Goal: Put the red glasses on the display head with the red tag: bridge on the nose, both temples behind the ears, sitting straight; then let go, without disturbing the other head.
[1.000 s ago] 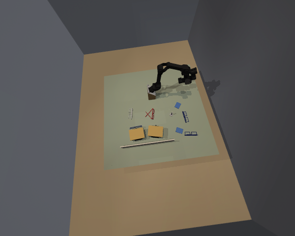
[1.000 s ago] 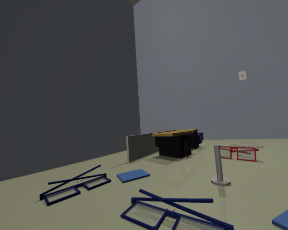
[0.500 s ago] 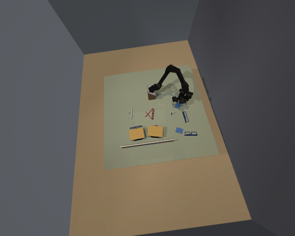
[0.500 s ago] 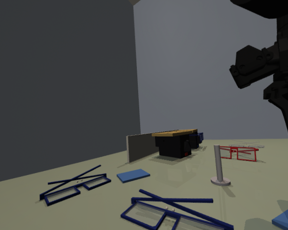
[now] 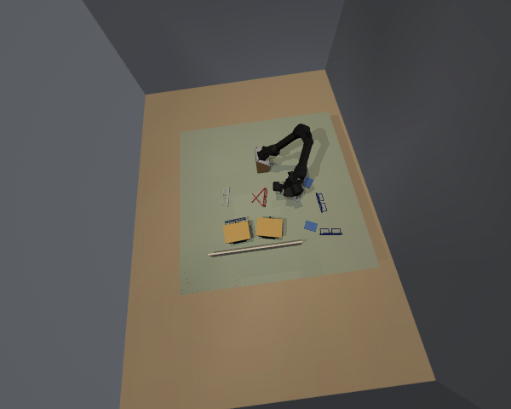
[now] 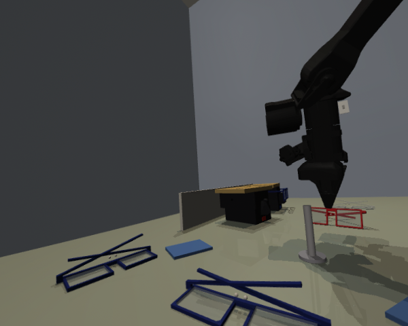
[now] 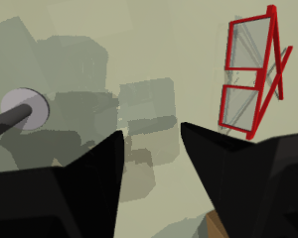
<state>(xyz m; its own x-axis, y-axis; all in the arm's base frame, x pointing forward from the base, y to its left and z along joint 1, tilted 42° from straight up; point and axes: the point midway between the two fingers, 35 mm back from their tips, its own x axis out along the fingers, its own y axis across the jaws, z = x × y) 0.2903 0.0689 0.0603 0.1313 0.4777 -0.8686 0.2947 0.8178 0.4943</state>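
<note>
The round base is 50 mm ahead of my gripper tip, 90 mm to the left of it and 50 mm below it. Round my gripper tip: long low board: 330 mm ahead, 290 mm to the right, 20 mm below; then display head: 170 mm ahead, 380 mm to the right, 20 mm below.
</note>
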